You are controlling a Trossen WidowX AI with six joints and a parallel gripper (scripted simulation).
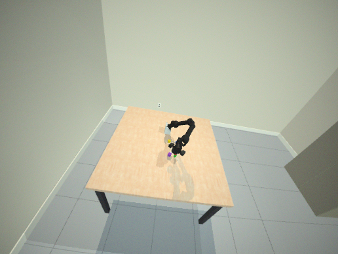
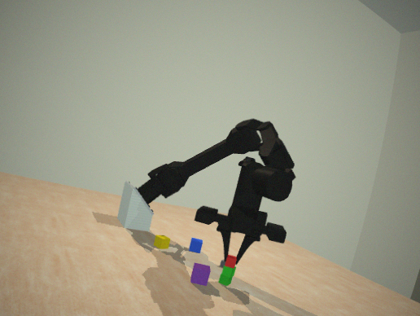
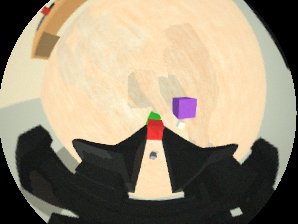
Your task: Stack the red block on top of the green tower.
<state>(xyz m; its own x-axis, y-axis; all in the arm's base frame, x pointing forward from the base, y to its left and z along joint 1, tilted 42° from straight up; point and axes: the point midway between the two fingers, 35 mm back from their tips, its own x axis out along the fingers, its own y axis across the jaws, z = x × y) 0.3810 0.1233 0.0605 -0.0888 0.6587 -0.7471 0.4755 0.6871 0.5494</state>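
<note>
My gripper tip is right at the red block. From my gripper tip the other things lie so: purple block: 60 mm to the right, 30 mm below; then blue block: 210 mm behind, 30 mm below; then yellow block: 200 mm behind, 90 mm to the right, 40 mm below.
</note>
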